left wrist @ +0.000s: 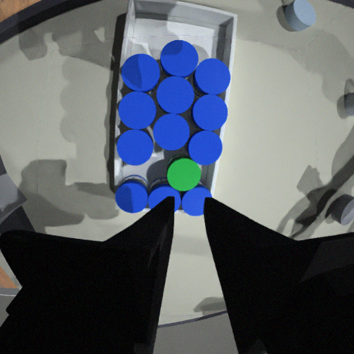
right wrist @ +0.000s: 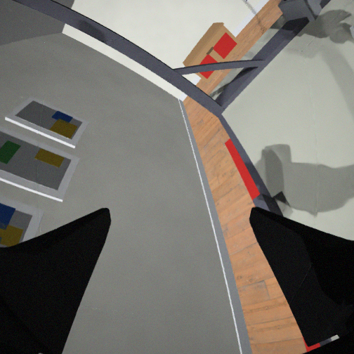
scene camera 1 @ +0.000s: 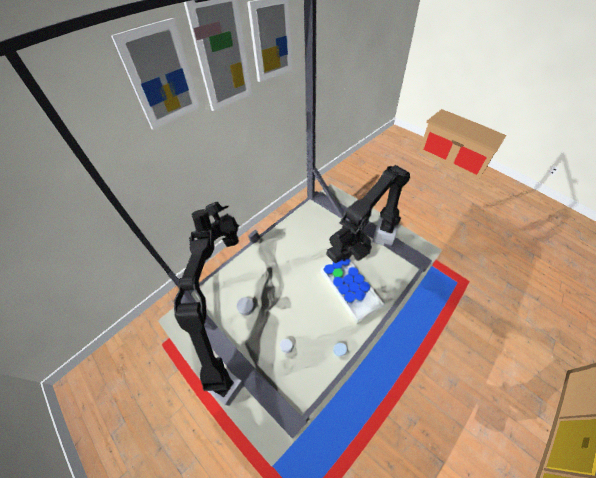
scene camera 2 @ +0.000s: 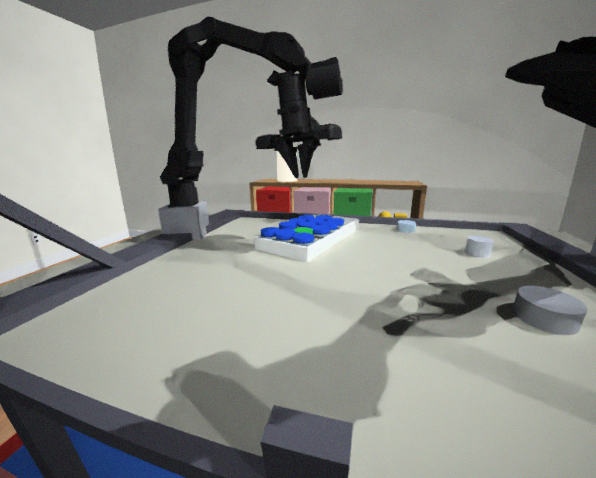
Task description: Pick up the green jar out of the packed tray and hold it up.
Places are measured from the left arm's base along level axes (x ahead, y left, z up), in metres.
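Pixels of known places: left gripper, between the fingertips: (scene camera 1: pixel 345 259) (scene camera 2: pixel 300 178); right gripper, between the fingertips: (scene camera 1: pixel 233 215); left arm's base, origin of its link: (scene camera 1: pixel 387 227) (scene camera 2: pixel 183 204); right arm's base, origin of its link: (scene camera 1: pixel 222 384).
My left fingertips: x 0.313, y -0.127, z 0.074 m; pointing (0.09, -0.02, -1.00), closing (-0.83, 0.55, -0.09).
Observation:
Ahead of a thing's pixels: the offset from my left fingertips to its top centre.
The green jar @(0.115 m down, 0.002 m ahead, 0.022 m right) (scene camera 1: pixel 338 272) (scene camera 2: pixel 303 230) (left wrist: pixel 184 174) stands in the white tray (scene camera 1: pixel 357 315) (scene camera 2: pixel 280 248) (left wrist: pixel 228 37) near one end, among several blue-lidded jars @(0.115 m down, 0.044 m ahead, 0.068 m left) (scene camera 1: pixel 354 285) @(0.115 m down, 0.002 m back, 0.067 m right) (scene camera 2: pixel 303 238) (left wrist: pixel 175 95). Three blue lids lie beyond it at the near end in the left wrist view, and a small gap shows at its left. My left gripper (scene camera 2: pixel 301 175) (left wrist: pixel 188 203) points down well above the tray, shut on nothing, with a narrow gap between its fingertips. The jar bodies are mostly hidden by lids and walls. My right gripper (right wrist: pixel 181 215) is wide open and empty, raised far from the tray.
A large grey cylinder @(0.131 m down, 0.303 m ahead, 0.339 m right) (scene camera 1: pixel 245 305) (scene camera 2: pixel 550 310) and two smaller pale cylinders @(0.126 m down, 0.388 m ahead, 0.100 m right) (scene camera 1: pixel 286 345) @(0.137 m down, 0.316 m ahead, 0.101 m left) (scene camera 1: pixel 340 349) stand on the table away from the tray. Dark rails edge the table. A frame post (scene camera 1: pixel 310 100) rises at the back. The right arm's shadow falls across the table.

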